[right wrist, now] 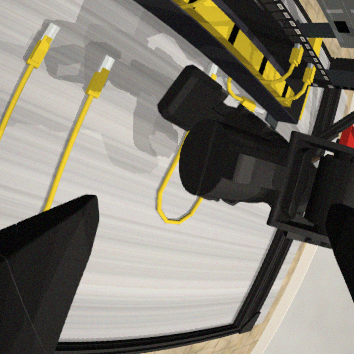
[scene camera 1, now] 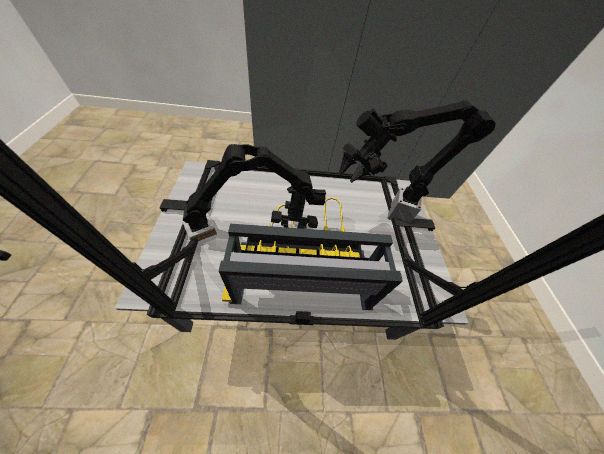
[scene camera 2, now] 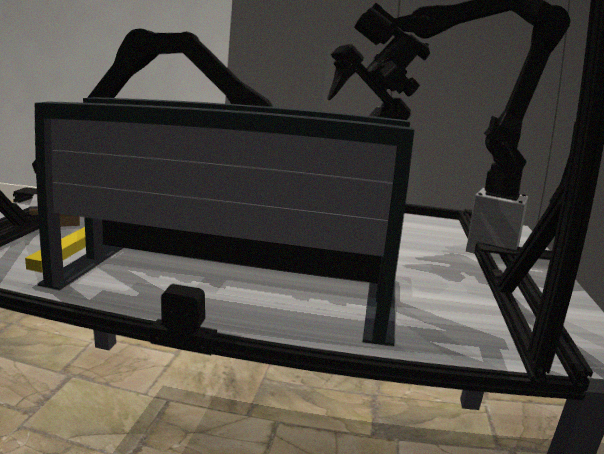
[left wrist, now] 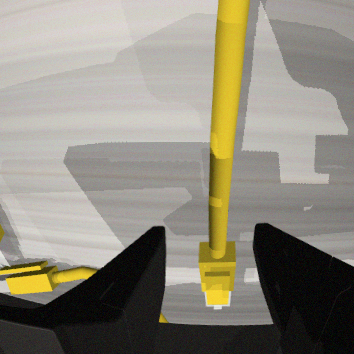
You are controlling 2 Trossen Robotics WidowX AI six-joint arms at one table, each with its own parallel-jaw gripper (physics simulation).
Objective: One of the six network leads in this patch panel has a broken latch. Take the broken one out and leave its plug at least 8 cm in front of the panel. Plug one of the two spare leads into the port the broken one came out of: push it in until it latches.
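Frame: origin at the left arm's base, x ahead, y left, z up, level; millimetres.
Where they show: left gripper, between the fingertips: (left wrist: 209, 236); right gripper, between the fingertips: (right wrist: 219, 212) (scene camera 1: 345, 178); left arm's base, origin of its link: (scene camera 1: 198, 223); right arm's base, origin of its link: (scene camera 1: 410, 198) (scene camera 2: 502, 195).
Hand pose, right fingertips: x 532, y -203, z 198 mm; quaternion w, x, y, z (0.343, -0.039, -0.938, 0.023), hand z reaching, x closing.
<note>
Things, the pixels of their top centre, and the offset from my right fingertips. "*": a spot on its surface instead.
- patch panel's dark frame, a spot on its surface: (scene camera 2: 225, 122) * 307 mm back, 293 mm right, 9 mm up
- yellow lead's plug, a spot on its surface: (left wrist: 217, 265) * 223 mm back, 14 mm right, 233 mm down
- second plug, a spot on its surface: (left wrist: 30, 281) (right wrist: 247, 105) * 309 mm back, 12 mm left, 227 mm down
- yellow bar, a spot on its surface: (scene camera 2: 70, 247) * 494 mm back, 82 mm right, 205 mm down
- looped yellow cable, a spot on its surface: (right wrist: 172, 221) * 153 mm back, 162 mm left, 236 mm down
The patch panel's dark frame (scene camera 1: 310, 274) (scene camera 2: 225, 122) holds a row of yellow leads (scene camera 1: 330, 250) (right wrist: 240, 42). A yellow lead's plug (left wrist: 217, 265) lies between the spread fingers of my left gripper (left wrist: 209, 236), apart from both; its cable runs up the left wrist view. My left gripper is open, low in front of the panel. A second plug (left wrist: 30, 281) (right wrist: 248, 104) lies sideways at the left, its cable curving back. Two more plugs (right wrist: 40, 51) (right wrist: 98, 80) lie on the table. My right gripper (scene camera 1: 348, 176) (scene camera 2: 351, 106) (right wrist: 219, 212) is open, high and empty. Latch condition is unclear.
A yellow bar (scene camera 2: 70, 247) lies on the table by the panel frame's left foot. A black camera block (scene camera 2: 183, 307) sits on the table's near rail. Black frame posts (scene camera 1: 85, 230) (scene camera 1: 520, 265) rise at both sides. A looped yellow cable (right wrist: 172, 221) lies below the left arm.
</note>
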